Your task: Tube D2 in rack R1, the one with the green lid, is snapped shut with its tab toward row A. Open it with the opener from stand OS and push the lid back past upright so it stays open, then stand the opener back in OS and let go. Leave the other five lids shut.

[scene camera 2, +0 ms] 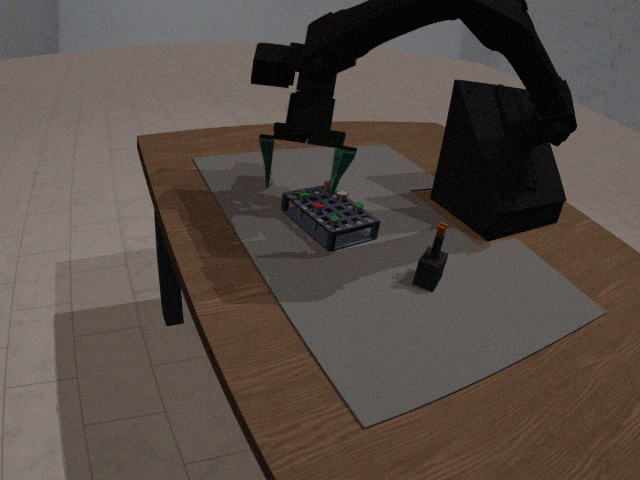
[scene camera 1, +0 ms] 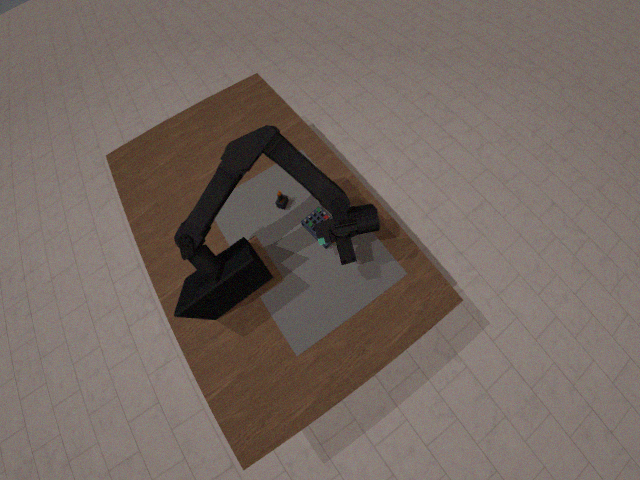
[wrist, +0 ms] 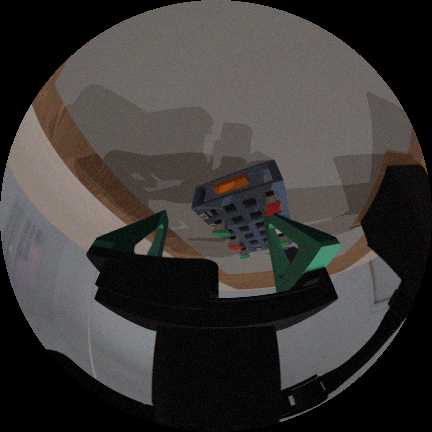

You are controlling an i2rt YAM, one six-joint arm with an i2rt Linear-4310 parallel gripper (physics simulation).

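Frame: origin at the arm's base, x back, y right, z up, level; millimetres.
Where they show: gripper, fingertip midpoint: (scene camera 2: 298,191) (wrist: 215,215); arm's base at its link origin: (scene camera 2: 516,136) (scene camera 1: 213,271).
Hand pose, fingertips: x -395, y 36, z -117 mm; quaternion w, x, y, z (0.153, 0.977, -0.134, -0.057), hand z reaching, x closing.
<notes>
Things, the pixels of their top centre, and the offset from my fingertips. "pt": a spot on its surface instead. Level surfaces: height alone.
- Rack R1 at its top centre: (wrist: 254,238) (scene camera 2: 329,197) (scene camera 1: 323,224) dx +33, dy -39, dz +8 mm
- opener at its top centre: (scene camera 2: 442,225) (scene camera 1: 278,192) dx +110, dy -207, dz +50 mm
- grey mat at its surface level: dz -34 mm
- wooden table at its surface level: dz -37 mm
- orange label at a spot on its surface: (wrist: 231,184) pt dx +20, dy +24, dz -11 mm
Rack R1 (scene camera 2: 331,241) (wrist: 255,172) stands on the grey mat, with three green lids, two red and one whitish, which look shut. Green lids (scene camera 2: 303,194) (scene camera 2: 334,219) (scene camera 2: 358,205) show in the scene camera 2 view; I cannot tell which is D2, and no tab can be made out. The opener (scene camera 2: 439,235) (scene camera 1: 279,193), dark with an orange top, stands upright in stand OS (scene camera 2: 430,271) (scene camera 1: 281,203), apart from the rack. My gripper (scene camera 2: 299,189) (wrist: 215,215) is open and empty, pointing down at the rack's far end in the scene camera 2 view, one fingertip overlapping the rack near a red lid.
The grey mat (scene camera 1: 330,304) (scene camera 2: 465,351) lies on the wooden table (scene camera 1: 361,356) (scene camera 2: 222,330). The black arm base (scene camera 1: 227,284) (scene camera 2: 496,170) stands at the mat's edge. An orange label (wrist: 231,184) marks one end of the rack. Arm shadows fall across mat and rack.
</notes>
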